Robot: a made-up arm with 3 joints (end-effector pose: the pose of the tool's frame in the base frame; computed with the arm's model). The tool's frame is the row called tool.
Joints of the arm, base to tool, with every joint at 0 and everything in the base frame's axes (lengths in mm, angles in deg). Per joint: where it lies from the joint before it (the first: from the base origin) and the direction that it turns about. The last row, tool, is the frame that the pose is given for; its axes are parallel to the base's.
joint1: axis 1 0 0 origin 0 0 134
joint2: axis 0 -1 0 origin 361 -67 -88
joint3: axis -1 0 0 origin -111 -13 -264
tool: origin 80 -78 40
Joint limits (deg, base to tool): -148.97..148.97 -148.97..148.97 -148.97..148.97
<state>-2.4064 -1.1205 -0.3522</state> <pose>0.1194 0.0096 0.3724 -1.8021 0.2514 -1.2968</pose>
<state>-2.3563 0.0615 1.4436</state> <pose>0.3412 -0.1562 0.3612 2.4823 0.0724 -0.0356</pose>
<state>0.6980 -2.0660 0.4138</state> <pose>0.2033 -0.1245 0.0719 0.1749 1.7588 1.0927</pose>
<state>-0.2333 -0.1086 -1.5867</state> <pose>0.2930 -0.2139 -0.2523 1.3520 0.0720 -0.0926</pose>
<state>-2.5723 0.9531 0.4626</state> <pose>0.5007 -0.0103 0.3949 -2.7065 -0.6903 1.2170</pose>
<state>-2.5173 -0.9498 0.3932</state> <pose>0.1826 0.0072 0.3579 -2.6076 0.6574 -1.1787</pose>
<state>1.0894 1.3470 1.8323</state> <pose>0.5482 0.1341 0.0400 -0.6251 -0.1508 -1.3660</pose>
